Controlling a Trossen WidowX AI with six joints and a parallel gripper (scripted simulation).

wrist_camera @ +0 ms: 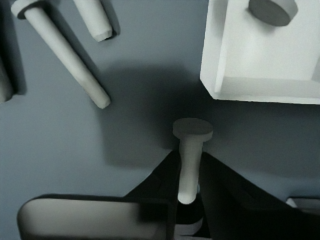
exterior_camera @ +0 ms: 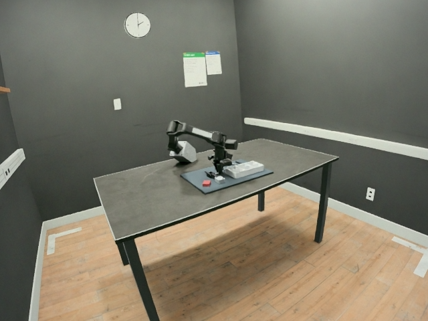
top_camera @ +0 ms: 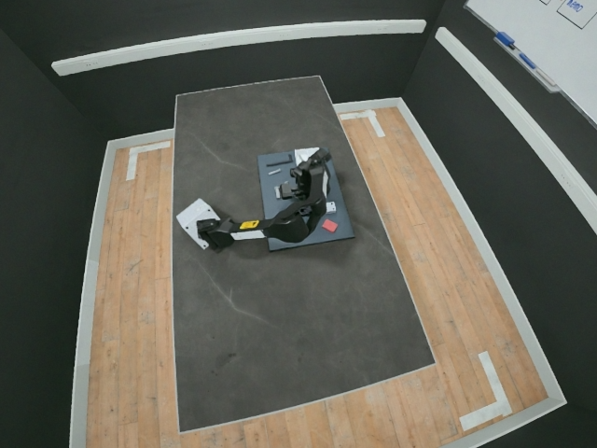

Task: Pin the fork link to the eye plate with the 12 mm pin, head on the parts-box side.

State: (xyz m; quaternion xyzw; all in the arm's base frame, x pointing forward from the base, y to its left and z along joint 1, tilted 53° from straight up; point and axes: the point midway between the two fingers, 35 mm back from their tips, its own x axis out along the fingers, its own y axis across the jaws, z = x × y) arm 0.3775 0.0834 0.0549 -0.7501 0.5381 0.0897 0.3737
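Now: the eye plate 6 cm to the right of my hand and 3 cm below it. The rest, counted from my hand: grey block (8 cm ahead, 8 cm to the right, 2 cm below); red block (4 cm ahead, 15 cm to the right, 3 cm below); blue-grey mat (1 cm ahead, 4 cm to the left, 5 cm below).
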